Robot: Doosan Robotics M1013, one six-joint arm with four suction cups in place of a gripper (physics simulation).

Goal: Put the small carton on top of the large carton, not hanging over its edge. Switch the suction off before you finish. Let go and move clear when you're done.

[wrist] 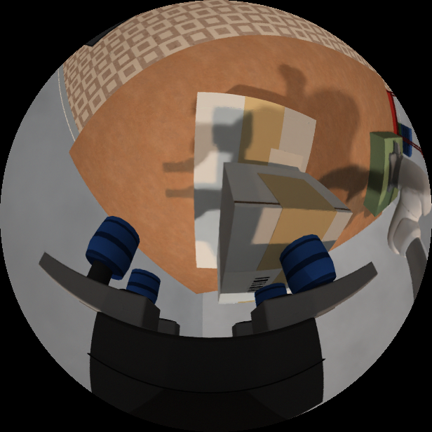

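Observation:
The large carton (pixel 205 150), pale with a tan tape band, lies flat on the brown table top. The small carton (pixel 247 225), grey-white with tan tape and a barcode, is in front of it and hides its near right part. My gripper (pixel 208 272) has four blue suction cups at the bottom of the view. The right-hand cups are on the small carton, and the gripper holds it; the left-hand cups stand free of it. The small carton overlaps the large carton in the view. Its underside is hidden, so any gap between the two cannot be told.
A green block (pixel 378 172) is at the right edge of the brown table top (pixel 135 145), beside a pale, jointed object (pixel 412 200). A red bar (pixel 392 112) and a blue item (pixel 407 141) show behind it. Patterned flooring (pixel 150 47) runs along the top.

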